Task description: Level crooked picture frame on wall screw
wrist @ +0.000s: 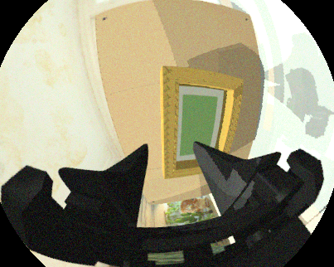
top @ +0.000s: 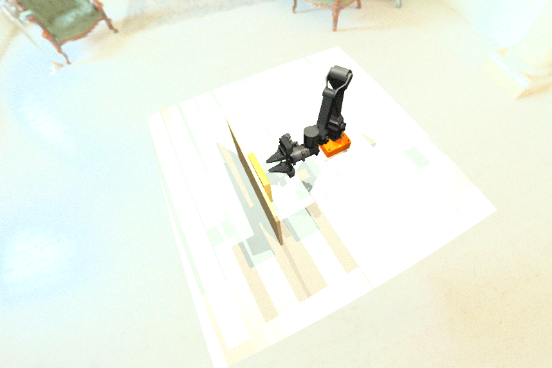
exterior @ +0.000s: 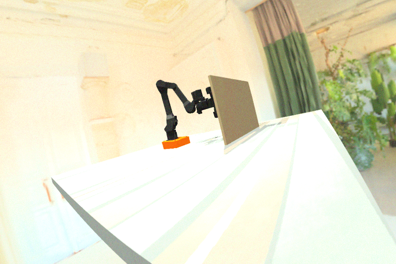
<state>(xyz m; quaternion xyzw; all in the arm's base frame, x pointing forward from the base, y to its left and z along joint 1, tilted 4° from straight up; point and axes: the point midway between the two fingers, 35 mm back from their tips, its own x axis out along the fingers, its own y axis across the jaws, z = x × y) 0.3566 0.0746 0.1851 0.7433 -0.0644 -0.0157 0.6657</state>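
My gripper tip is now 50 mm short of the gold picture frame and 50 mm above it. Round my gripper tip: tan wall panel 60 mm ahead, 60 mm below.
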